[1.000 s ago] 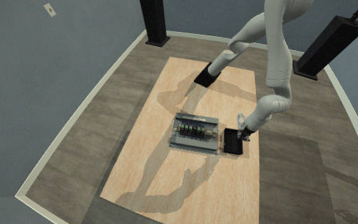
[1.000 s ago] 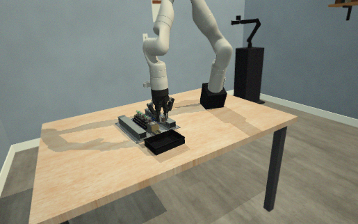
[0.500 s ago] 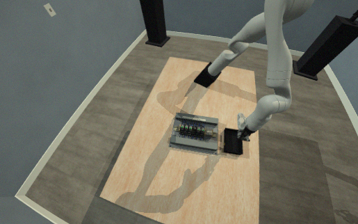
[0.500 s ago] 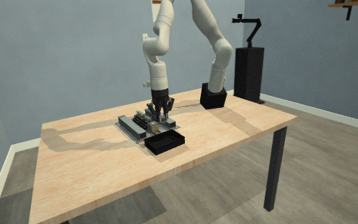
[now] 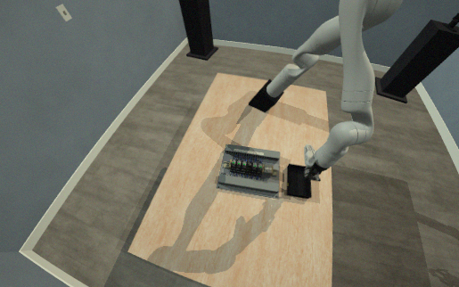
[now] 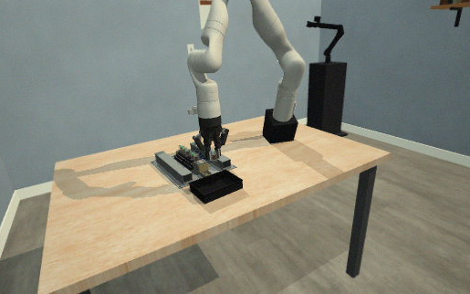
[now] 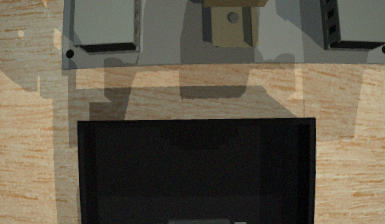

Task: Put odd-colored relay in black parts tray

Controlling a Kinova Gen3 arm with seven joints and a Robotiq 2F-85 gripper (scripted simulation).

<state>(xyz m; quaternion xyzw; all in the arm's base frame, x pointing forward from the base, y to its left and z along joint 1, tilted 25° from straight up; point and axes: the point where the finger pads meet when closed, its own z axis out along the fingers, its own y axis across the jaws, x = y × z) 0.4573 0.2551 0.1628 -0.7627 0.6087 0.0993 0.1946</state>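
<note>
Right now my hand is 120 mm above the black parts tray. The rest, counted from my hand: grey relay panel: 30 mm ahead, 260 mm to the right, 120 mm below.
</note>
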